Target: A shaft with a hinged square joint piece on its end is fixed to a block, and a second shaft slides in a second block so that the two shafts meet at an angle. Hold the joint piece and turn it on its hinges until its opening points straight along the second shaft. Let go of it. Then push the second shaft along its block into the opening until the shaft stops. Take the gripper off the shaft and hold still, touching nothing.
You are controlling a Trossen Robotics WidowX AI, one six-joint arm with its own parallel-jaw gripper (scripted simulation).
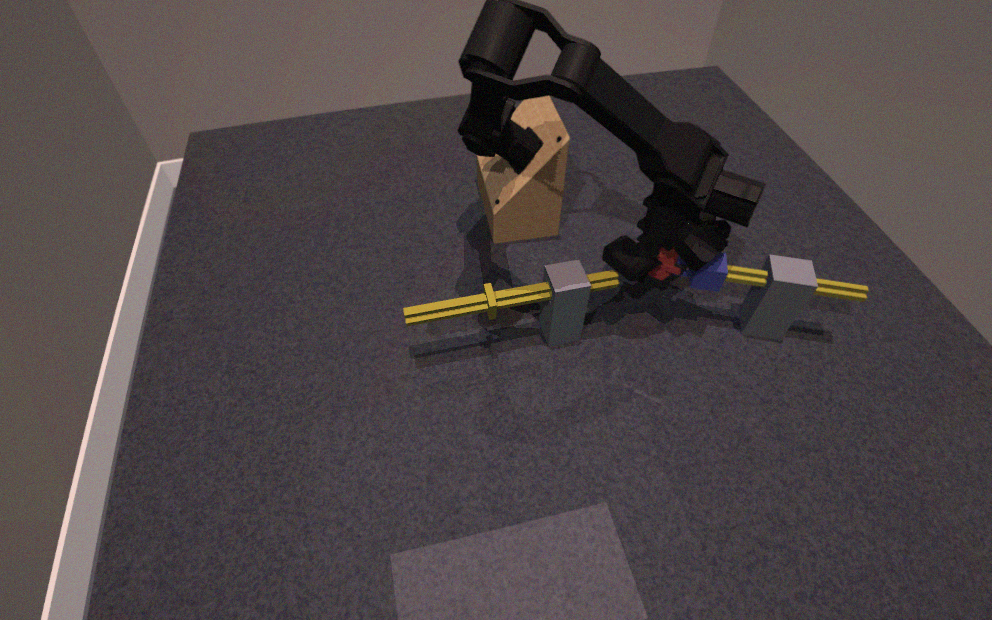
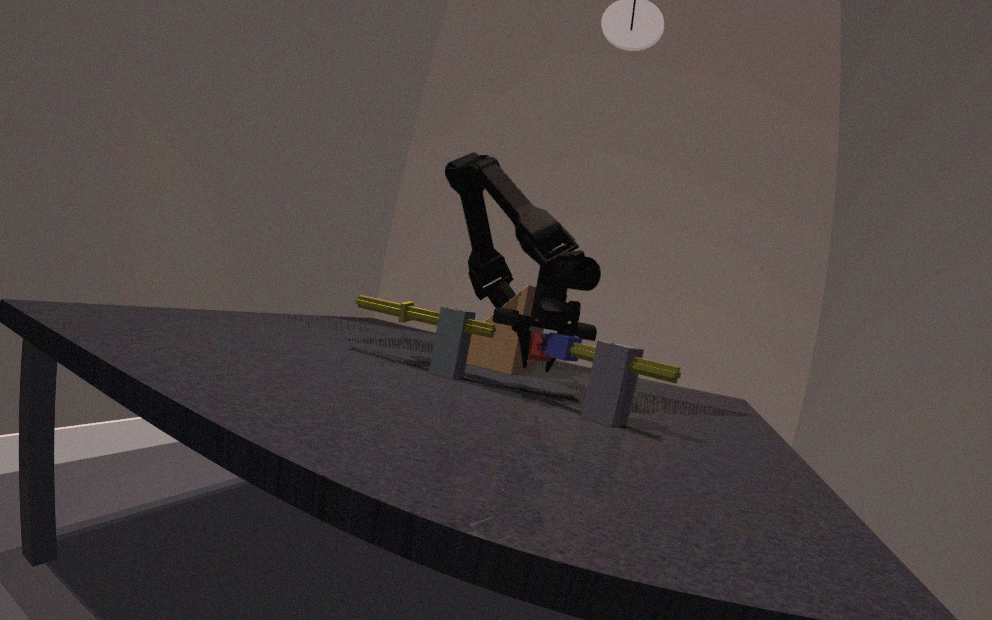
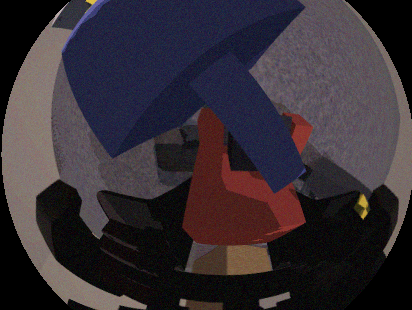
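My gripper appears in the pictures, image 2 and image 3 included. A red square joint piece is visible as well.
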